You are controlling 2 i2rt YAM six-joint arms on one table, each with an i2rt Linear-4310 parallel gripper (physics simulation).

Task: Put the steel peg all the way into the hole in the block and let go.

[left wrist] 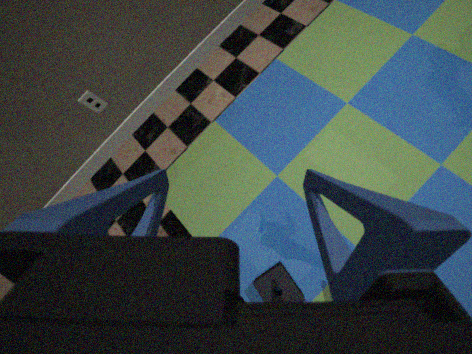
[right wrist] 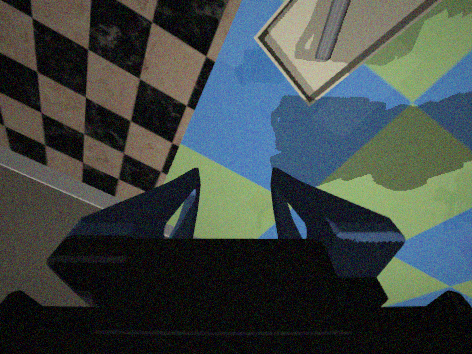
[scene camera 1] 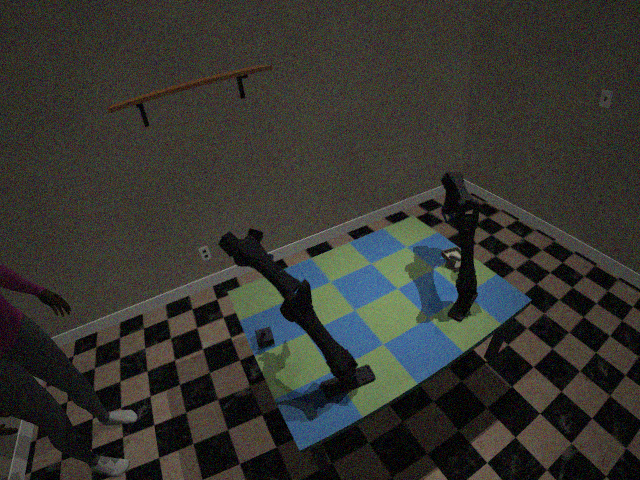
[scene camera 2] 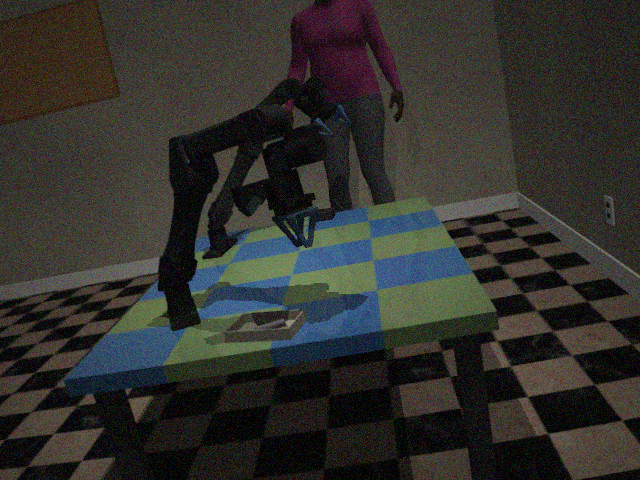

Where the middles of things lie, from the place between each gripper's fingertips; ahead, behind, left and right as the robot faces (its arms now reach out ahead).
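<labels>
The shallow tan tray [right wrist: 291,41] is 910 mm to the right of my left hand, 260 mm behind it and 300 mm below it. My right hand, for its part, is 12 cm beyond the tray and 4 cm to the right of it, and 16 cm above it.
</labels>
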